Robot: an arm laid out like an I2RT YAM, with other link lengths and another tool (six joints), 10 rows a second.
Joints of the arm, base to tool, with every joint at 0 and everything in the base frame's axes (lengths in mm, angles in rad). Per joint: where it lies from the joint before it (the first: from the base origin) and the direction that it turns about. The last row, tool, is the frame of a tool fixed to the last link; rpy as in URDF.
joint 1: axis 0 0 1 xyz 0.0 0.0 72.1
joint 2: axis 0 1 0 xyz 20.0 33.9 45.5
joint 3: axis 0 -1 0 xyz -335.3 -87.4 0.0
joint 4: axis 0 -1 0 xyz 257.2 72.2 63.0
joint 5: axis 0 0 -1 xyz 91.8 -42.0 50.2
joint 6: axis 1 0 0 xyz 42.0 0.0 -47.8
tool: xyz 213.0 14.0 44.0 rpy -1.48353 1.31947 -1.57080
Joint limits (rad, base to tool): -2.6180..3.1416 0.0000..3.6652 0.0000..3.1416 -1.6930..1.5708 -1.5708..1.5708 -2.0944..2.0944
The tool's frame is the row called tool.
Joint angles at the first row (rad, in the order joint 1, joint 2, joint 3, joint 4, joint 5, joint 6):
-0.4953, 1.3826, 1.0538, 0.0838, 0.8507, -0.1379
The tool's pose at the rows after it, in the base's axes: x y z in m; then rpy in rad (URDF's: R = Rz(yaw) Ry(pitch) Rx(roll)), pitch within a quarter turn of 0, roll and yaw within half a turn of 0:
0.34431 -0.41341 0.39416 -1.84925 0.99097 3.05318
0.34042 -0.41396 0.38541 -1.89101 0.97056 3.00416
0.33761 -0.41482 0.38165 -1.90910 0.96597 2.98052
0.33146 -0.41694 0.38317 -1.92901 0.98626 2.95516
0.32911 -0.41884 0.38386 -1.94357 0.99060 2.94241
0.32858 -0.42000 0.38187 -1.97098 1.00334 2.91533
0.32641 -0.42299 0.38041 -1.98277 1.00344 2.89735
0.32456 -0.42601 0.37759 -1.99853 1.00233 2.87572
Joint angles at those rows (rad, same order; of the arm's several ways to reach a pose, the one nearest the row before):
-0.4951, 1.3835, 1.0838, 0.0043, 0.8321, -0.0764
-0.4947, 1.3863, 1.0977, -0.0540, 0.8417, -0.0497
-0.4968, 1.3871, 1.1012, -0.0757, 0.8451, -0.0349
-0.5084, 1.3782, 1.1013, -0.0859, 0.8365, -0.0123
-0.5179, 1.3758, 1.1084, -0.0994, 0.8250, -0.0046
-0.5211, 1.3789, 1.1134, -0.1121, 0.8192, 0.0205
-0.5287, 1.3835, 1.1193, -0.1213, 0.8174, 0.0290
-0.5359, 1.3898, 1.1249, -0.1322, 0.8155, 0.0403

